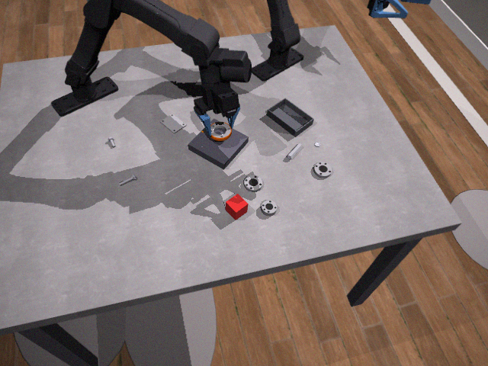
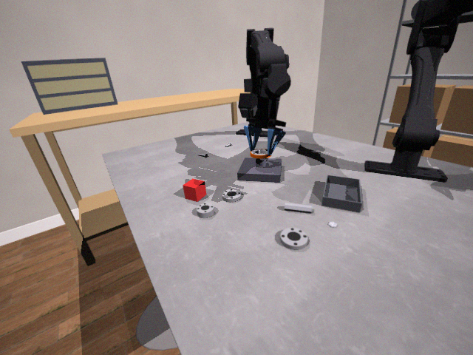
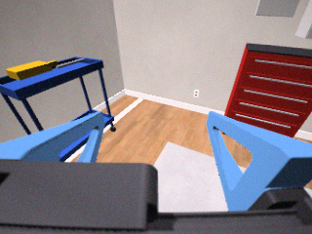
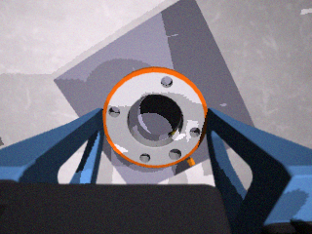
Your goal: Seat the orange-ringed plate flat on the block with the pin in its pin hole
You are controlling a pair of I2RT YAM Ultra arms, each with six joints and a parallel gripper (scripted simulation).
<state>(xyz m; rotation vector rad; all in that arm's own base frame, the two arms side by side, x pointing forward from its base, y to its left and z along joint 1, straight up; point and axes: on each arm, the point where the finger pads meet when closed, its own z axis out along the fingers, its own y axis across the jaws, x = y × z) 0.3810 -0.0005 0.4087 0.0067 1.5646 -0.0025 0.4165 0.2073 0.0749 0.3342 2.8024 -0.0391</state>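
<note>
My right hand is 2 cm past the dark block, 2 cm to the left of it and 5 cm above it. Also, from my right hand: dark tray (5 cm behind, 24 cm to the left, 7 cm below); then red cube (22 cm ahead, 2 cm to the right, 5 cm below); then bolt (5 cm ahead, 26 cm to the right, 7 cm below).
</note>
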